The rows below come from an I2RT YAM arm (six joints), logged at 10 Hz.
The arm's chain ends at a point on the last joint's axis. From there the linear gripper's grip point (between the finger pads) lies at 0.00 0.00 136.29 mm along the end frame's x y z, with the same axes.
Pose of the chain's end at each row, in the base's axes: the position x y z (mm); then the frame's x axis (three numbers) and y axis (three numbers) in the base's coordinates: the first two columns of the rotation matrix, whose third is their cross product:
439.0 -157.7 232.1 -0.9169 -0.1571 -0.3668 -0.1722 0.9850 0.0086
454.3 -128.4 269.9 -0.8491 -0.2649 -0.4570 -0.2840 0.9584 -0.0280
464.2 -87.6 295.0 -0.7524 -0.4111 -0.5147 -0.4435 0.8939 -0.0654
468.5 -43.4 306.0 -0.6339 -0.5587 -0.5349 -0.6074 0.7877 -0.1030
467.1 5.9 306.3 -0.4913 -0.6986 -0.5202 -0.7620 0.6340 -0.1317
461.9 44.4 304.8 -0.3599 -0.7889 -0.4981 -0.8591 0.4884 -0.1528
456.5 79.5 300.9 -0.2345 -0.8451 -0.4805 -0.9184 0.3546 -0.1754
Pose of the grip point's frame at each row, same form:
488.1 -148.0 105.3 -0.9169 -0.1571 -0.3668 -0.1722 0.9850 0.0086
515.0 -114.0 148.7 -0.8491 -0.2649 -0.4570 -0.2840 0.9584 -0.0280
530.6 -63.2 178.5 -0.7524 -0.4111 -0.5147 -0.4435 0.8939 -0.0654
533.8 -8.0 191.7 -0.6339 -0.5587 -0.5349 -0.6074 0.7877 -0.1030
524.6 51.1 191.3 -0.4913 -0.6986 -0.5202 -0.7620 0.6340 -0.1317
511.5 95.2 188.5 -0.3599 -0.7889 -0.4981 -0.8591 0.4884 -0.1528
499.9 134.0 183.8 -0.2345 -0.8451 -0.4805 -0.9184 0.3546 -0.1754

